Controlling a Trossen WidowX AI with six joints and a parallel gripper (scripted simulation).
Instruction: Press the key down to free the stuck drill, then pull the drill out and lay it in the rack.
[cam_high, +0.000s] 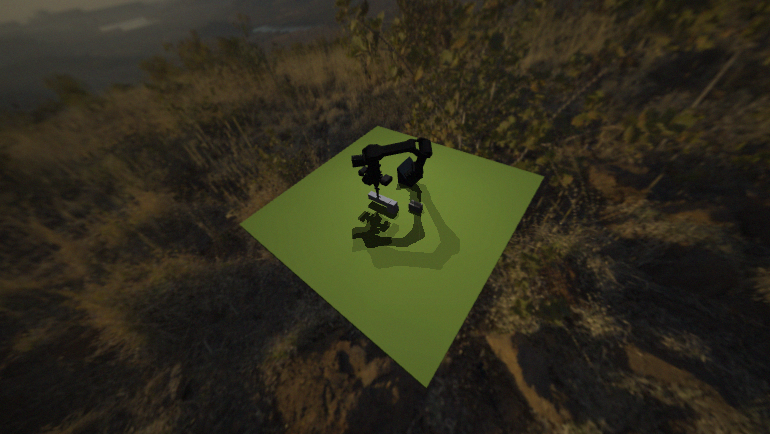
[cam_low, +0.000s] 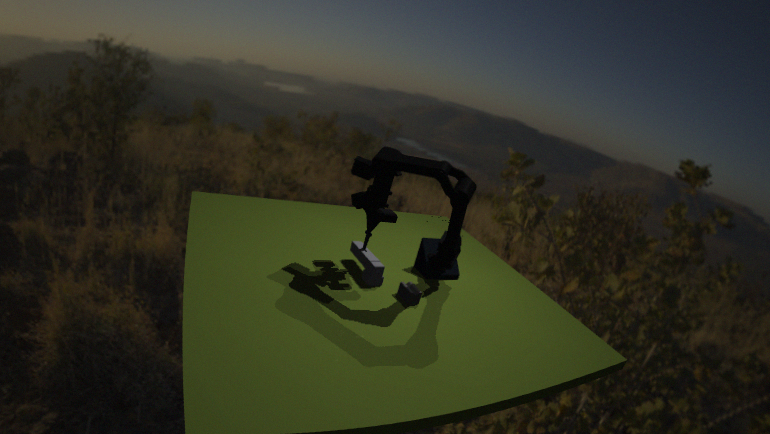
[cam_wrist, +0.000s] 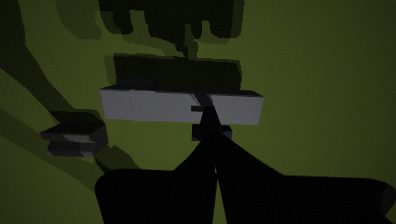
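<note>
My gripper tip is now 3 cm above the dark key. The rest, counted from my gripper tip: drill (5 cm to the left, 8 cm below); pale grey block (4 cm to the left, 9 cm below); dark grey rack (8 cm behind, 20 cm to the left, 11 cm below).
</note>
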